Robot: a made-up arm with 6 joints. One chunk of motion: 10 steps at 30 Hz.
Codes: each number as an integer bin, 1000 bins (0 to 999) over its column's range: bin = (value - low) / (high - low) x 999, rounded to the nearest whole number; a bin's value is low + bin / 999 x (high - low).
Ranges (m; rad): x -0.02..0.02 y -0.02..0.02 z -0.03..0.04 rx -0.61..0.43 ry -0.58..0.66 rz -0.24..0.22
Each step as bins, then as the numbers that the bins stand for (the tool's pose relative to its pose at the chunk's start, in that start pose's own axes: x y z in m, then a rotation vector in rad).
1 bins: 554 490 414 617 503 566
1 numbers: 0.0022 -0.0004 -0.0010 0.0323 0.0443 0.0206
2 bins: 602 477 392 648 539 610
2 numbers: 0.0041 -0.0009 -0.0025 0.0646 0.0890 0.0409
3 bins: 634 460 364 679 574 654
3 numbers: 0.0054 -0.0016 -0.0045 0.0969 0.1325 0.0611
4 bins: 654 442 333 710 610 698
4 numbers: 0.0062 -0.0023 -0.0067 0.1291 0.1772 0.0814
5 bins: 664 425 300 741 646 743
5 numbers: 0.0066 -0.0030 -0.0090 0.1614 0.2218 0.1021
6 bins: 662 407 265 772 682 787
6 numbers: 0.0065 -0.0037 -0.0114 0.1937 0.2665 0.1224
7 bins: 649 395 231 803 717 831
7 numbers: 0.0060 -0.0042 -0.0138 0.2260 0.3100 0.1426
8 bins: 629 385 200 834 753 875
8 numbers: 0.0052 -0.0046 -0.0160 0.2582 0.3547 0.1629
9 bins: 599 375 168 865 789 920
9 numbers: 0.0040 -0.0050 -0.0182 0.2905 0.3993 0.1836
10 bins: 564 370 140 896 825 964
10 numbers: 0.0026 -0.0052 -0.0202 0.3228 0.4440 0.2039
